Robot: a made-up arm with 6 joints.
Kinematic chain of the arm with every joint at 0, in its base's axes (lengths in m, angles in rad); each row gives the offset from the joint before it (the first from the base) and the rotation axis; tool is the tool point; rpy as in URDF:
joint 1: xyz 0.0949 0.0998 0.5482 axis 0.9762 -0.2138 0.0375
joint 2: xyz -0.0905 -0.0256 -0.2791 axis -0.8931 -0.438 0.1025
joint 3: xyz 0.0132 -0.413 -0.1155 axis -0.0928 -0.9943 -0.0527
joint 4: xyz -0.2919 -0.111 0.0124 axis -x
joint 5: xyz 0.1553 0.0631 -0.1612 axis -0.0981 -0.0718 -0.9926
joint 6: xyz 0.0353 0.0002 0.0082 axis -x
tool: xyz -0.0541 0.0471 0.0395 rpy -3.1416 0 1.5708
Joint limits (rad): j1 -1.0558..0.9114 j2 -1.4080..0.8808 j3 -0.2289..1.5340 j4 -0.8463..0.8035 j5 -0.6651..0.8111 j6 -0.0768..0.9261
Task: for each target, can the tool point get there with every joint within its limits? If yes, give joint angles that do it. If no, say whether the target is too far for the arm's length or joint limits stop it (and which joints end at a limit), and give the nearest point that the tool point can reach.
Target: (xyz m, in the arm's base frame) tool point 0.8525 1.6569 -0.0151
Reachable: no: too far | nearest point 0.0161 0.8070 -0.0531 | short by 1.193 m
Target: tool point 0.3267 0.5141 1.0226
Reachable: no: joint limits stop it (at a limit: joint 1, joint 2, joint 3, joint 4, joint 5, joint 6) | nearest point 0.2609 -0.1599 1.0293 | short by 0.677 m
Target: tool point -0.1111 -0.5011 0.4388
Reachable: yes | joints -0.6357 0.2077 0.8256 -0.7195 -0.2301 0.2967
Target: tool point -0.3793 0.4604 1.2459
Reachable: no: joint limits stop it (at a limit: joint 1, joint 2, joint 3, joint 4, joint 5, joint 6) | nearest point -0.1249 -0.1473 0.8679 | short by 0.760 m
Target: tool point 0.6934 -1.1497 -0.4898
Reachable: no: too far | nearest point 0.1478 -0.5321 -0.0382 | short by 0.940 m
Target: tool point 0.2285 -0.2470 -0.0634
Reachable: yes | joints 0.4727 0.3894 1.2507 0.3316 -0.3846 0.6238
